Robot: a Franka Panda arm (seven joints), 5 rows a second.
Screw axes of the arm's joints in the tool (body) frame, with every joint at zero. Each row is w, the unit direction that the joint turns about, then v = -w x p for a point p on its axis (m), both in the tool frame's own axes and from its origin. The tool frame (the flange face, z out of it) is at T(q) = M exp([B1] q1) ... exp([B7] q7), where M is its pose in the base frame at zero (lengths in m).
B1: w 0 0 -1 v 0.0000 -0.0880 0.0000
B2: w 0 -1 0 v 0.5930 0.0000 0.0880
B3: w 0 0 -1 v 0.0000 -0.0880 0.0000
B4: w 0 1 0 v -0.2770 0.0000 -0.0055
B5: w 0 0 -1 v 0.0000 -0.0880 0.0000
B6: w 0 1 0 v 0.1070 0.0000 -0.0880
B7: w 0 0 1 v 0.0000 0.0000 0.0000
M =
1 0 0 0.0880
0 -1 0 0.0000
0 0 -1 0.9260
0 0 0 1
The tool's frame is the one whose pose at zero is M.
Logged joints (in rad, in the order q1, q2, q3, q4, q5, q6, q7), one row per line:
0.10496, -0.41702, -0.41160, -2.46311, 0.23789, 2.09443, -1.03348
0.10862, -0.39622, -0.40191, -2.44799, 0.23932, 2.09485, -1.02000
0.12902, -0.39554, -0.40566, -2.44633, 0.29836, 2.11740, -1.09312
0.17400, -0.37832, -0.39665, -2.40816, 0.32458, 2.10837, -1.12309
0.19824, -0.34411, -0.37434, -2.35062, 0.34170, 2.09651, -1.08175
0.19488, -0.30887, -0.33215, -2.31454, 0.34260, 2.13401, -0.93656
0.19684, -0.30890, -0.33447, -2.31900, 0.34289, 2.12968, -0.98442
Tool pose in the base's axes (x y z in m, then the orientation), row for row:
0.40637, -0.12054, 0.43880, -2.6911, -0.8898, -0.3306
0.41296, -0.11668, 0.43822, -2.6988, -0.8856, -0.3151
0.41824, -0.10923, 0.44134, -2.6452, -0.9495, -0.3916
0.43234, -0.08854, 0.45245, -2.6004, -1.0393, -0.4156
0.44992, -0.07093, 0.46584, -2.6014, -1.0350, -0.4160
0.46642, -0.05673, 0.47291, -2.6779, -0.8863, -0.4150
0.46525, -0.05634, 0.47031, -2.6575, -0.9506, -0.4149
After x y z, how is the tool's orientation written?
As a rotation vector, in radians.
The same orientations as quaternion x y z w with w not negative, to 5 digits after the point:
-0.93329, -0.30859, -0.11465, 0.14350
-0.93487, -0.30677, -0.10915, 0.14141
-0.92145, -0.33076, -0.13641, 0.15141
-0.90747, -0.36269, -0.14503, 0.15464
-0.90797, -0.36125, -0.14520, 0.15493
-0.92936, -0.30759, -0.14402, 0.14472
-0.92186, -0.32975, -0.14393, 0.14393

